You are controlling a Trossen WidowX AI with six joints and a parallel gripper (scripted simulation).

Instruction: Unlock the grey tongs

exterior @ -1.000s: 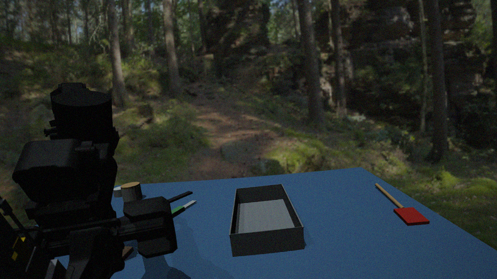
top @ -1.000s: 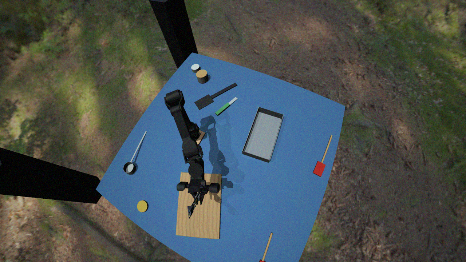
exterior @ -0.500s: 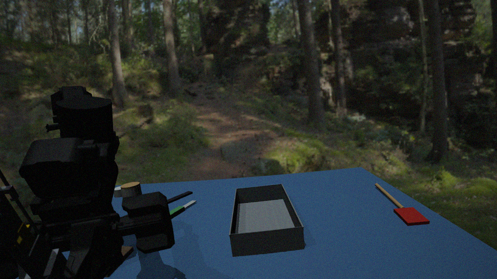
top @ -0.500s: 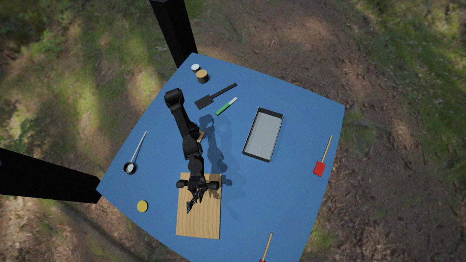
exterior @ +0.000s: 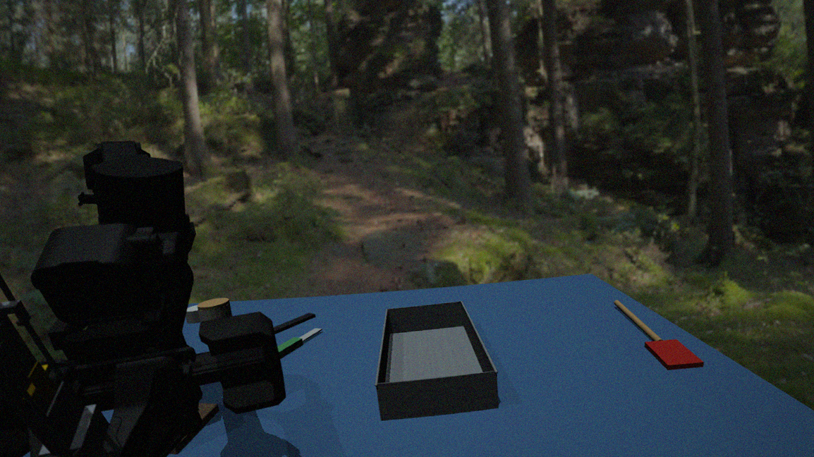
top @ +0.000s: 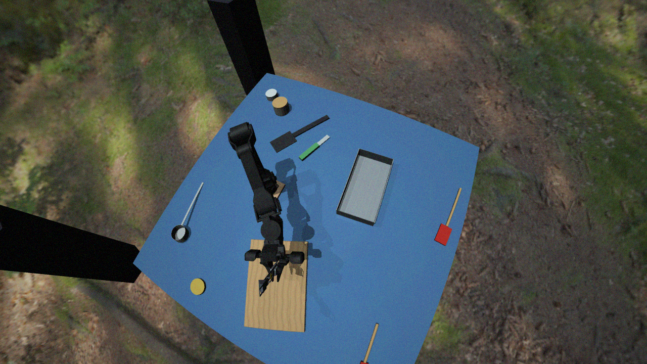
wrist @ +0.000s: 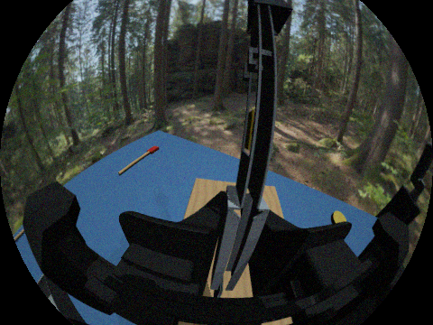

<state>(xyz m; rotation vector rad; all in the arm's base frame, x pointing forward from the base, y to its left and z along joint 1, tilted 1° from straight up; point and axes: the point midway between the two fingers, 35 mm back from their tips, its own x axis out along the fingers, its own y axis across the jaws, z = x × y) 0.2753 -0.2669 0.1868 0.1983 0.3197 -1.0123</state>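
Now: gripper tip 18 cm above the wooden board, 3 cm to the left of it and 3 cm past it. Round my gripper tip: black spatula 60 cm to the left, 36 cm behind, 18 cm below; then roasting tin 51 cm to the left, 16 cm below, 6 cm ahead; then yellow disc 30 cm behind, 24 cm to the right, 17 cm below.
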